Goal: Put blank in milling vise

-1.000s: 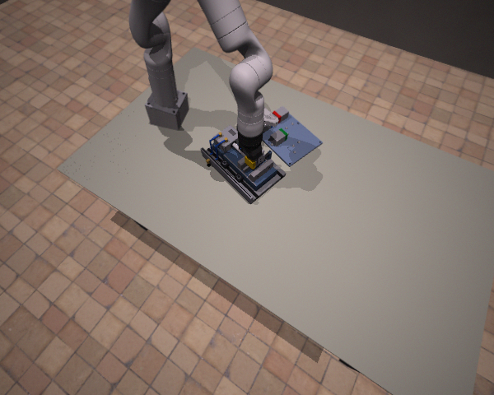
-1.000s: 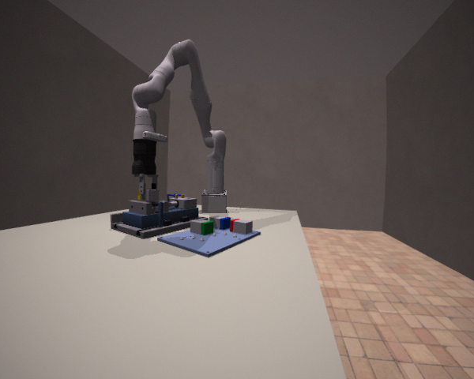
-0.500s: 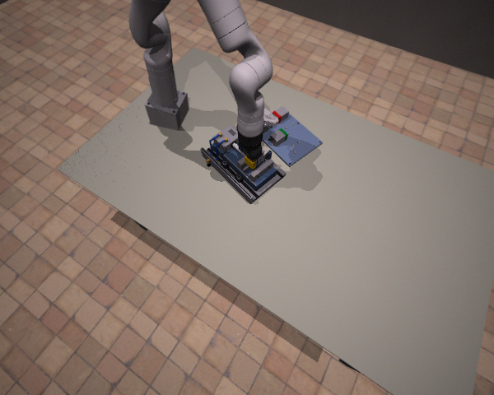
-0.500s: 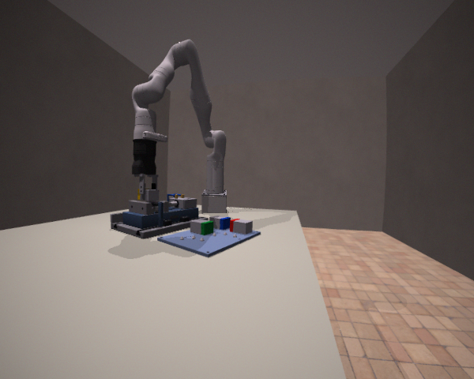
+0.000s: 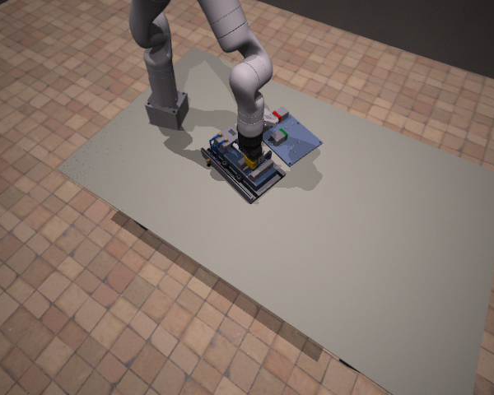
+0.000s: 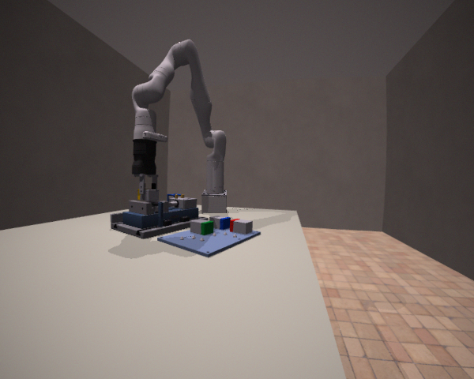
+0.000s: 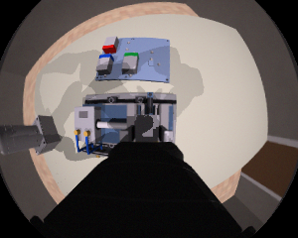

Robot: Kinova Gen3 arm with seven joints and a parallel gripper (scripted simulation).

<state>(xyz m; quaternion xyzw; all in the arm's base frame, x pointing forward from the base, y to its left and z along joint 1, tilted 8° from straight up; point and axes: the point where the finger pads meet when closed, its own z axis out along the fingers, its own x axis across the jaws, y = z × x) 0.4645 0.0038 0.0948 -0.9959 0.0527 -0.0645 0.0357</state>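
The yellow-ended blank is 2 cm below my hand. The rest, counted from my hand: green-ended blank: 3 cm behind, 20 cm to the left, 11 cm below; fixed jaw: 4 cm ahead, 6 cm below; milling vise: 6 cm behind, 1 cm to the left, 10 cm below.
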